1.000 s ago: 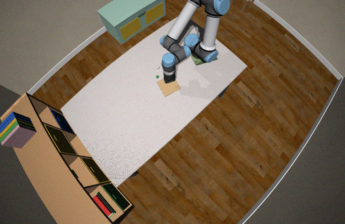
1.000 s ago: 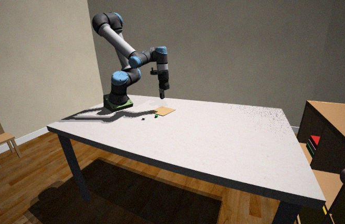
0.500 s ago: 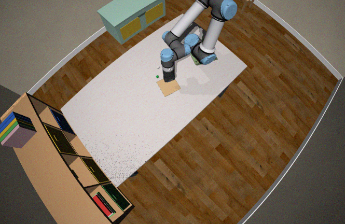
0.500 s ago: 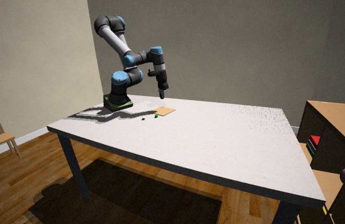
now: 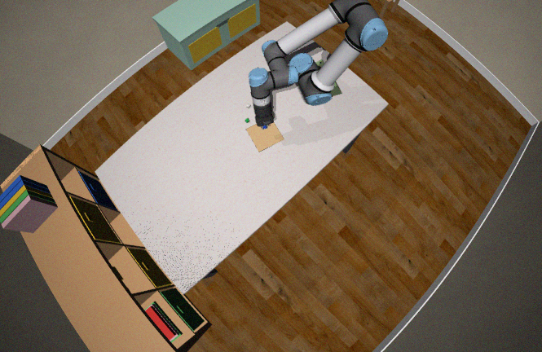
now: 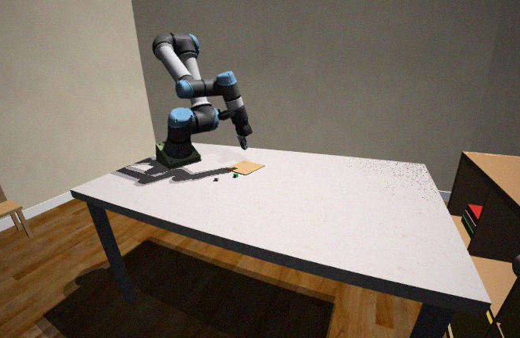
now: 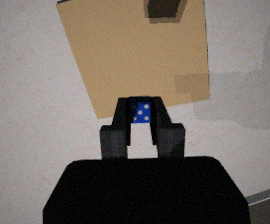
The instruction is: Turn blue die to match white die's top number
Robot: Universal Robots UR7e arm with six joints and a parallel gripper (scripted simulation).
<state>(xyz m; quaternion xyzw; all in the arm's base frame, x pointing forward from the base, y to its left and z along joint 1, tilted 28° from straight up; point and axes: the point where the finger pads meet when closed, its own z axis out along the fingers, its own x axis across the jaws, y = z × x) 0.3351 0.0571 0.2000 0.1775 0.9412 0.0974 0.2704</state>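
Right now the blue die is 10 mm below my hand. Also, from my hand: green die: 10 mm ahead, 120 mm to the right, 110 mm below; then white die: 60 mm behind, 170 mm to the right, 110 mm below; then tan mat: 110 mm below.
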